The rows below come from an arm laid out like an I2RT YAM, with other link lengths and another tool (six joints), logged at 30 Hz.
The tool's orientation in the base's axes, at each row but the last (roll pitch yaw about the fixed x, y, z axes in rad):
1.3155 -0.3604 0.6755
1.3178 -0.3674 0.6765
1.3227 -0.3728 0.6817
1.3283 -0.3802 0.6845
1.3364 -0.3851 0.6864
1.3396 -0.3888 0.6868
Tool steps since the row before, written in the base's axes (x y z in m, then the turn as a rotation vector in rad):
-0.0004 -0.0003 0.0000 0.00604 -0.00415 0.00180
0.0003 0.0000 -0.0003 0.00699 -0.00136 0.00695
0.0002 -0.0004 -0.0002 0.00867 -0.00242 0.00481
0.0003 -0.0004 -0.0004 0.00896 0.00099 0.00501
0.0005 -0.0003 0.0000 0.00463 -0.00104 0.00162
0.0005 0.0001 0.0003 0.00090 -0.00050 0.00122
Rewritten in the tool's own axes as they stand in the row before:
-0.0005 0.0002 0.0000 0.00262 -0.00086 0.00702
0.0001 -0.0004 0.0001 0.00679 0.00332 0.00647
-0.0002 -0.0003 0.0004 0.00660 0.00070 0.00775
-0.0002 -0.0005 0.0004 0.00889 0.00061 0.00520
0.0002 -0.0002 0.0005 0.00332 -0.00048 0.00373
0.0005 0.0000 0.0003 0.00081 0.00074 0.00116

